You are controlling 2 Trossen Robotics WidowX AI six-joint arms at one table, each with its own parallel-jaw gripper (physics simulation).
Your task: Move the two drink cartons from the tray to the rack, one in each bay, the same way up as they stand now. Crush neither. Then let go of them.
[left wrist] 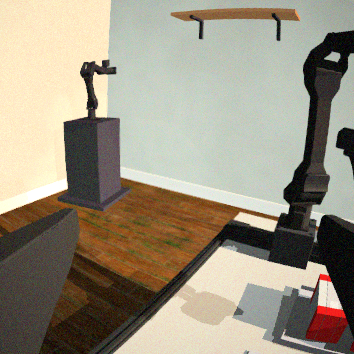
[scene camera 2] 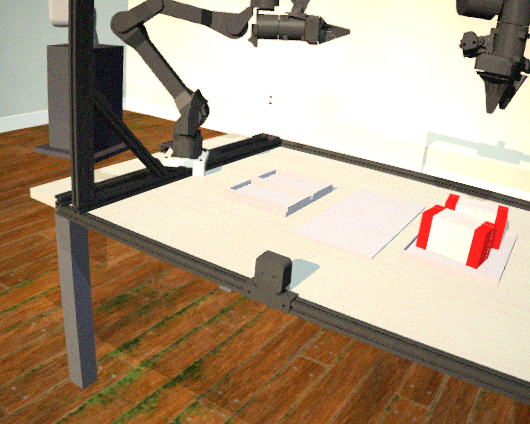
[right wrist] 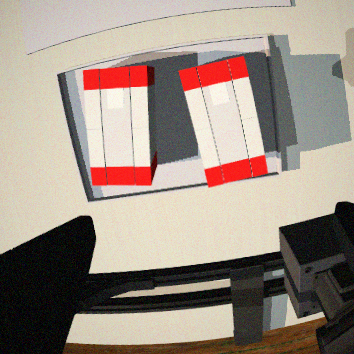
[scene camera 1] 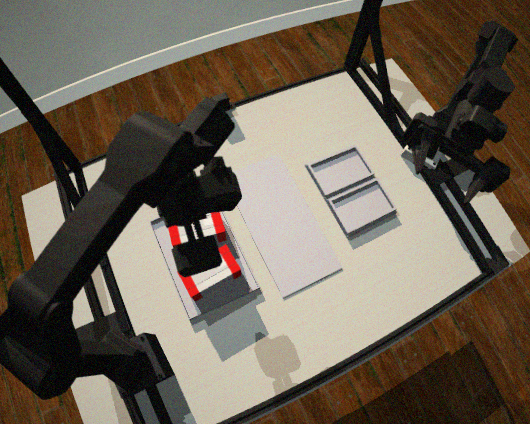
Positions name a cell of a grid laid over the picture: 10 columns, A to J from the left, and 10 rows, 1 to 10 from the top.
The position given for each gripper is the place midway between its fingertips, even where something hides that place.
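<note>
Open and holding nothing, the left gripper (scene camera 1: I5) (left wrist: F7) appears in scene camera 1 and in the left wrist view. The right gripper (scene camera 1: D6) (scene camera 2: J3) (right wrist: G7) is likewise open and holds nothing. The scene also contains a pale mat (scene camera 1: F6) (scene camera 2: G6) (right wrist: B1), as well as a grey tray (scene camera 1: E7).
</note>
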